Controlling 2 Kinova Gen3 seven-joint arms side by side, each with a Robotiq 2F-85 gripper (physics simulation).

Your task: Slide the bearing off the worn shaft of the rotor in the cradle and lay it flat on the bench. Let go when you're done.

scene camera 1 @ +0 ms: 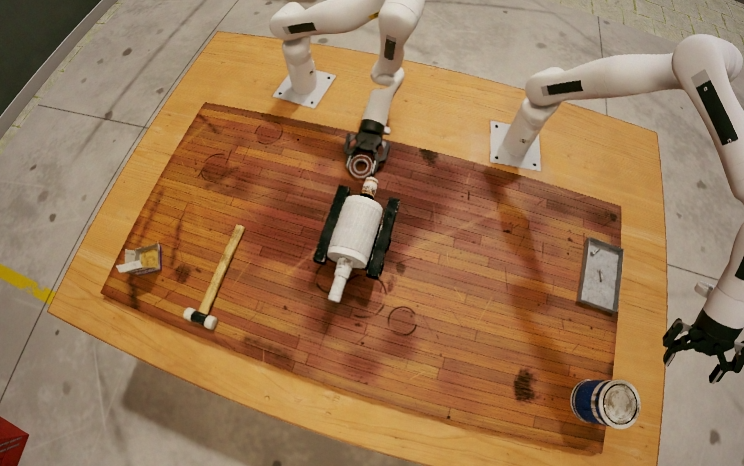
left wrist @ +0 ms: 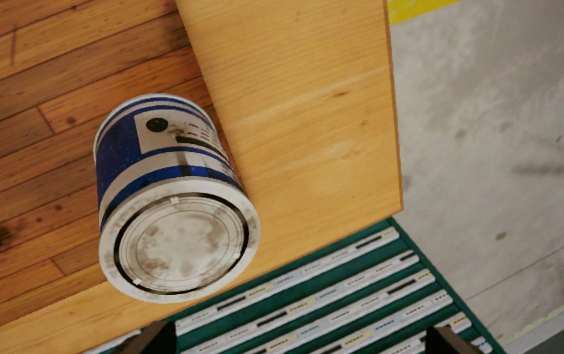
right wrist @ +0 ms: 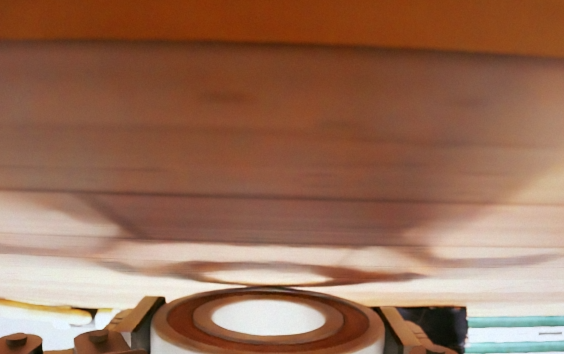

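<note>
The bearing, a ring with pale and brown bands, is off the rotor. My right gripper is shut on its outer rim, with one finger at each side. The bearing's open face points up, low over the bench near its shadow; whether it touches the wood is hard to tell. The white rotor lies in the black cradle, its worn, brown-stained shaft bare and just below the bearing in the picture. My left gripper is open and empty, beyond the bench's right edge.
A mallet and a small open box lie left of the cradle. A grey tray with small parts is at the right. A blue and white can stands at the bottom right corner of the bench.
</note>
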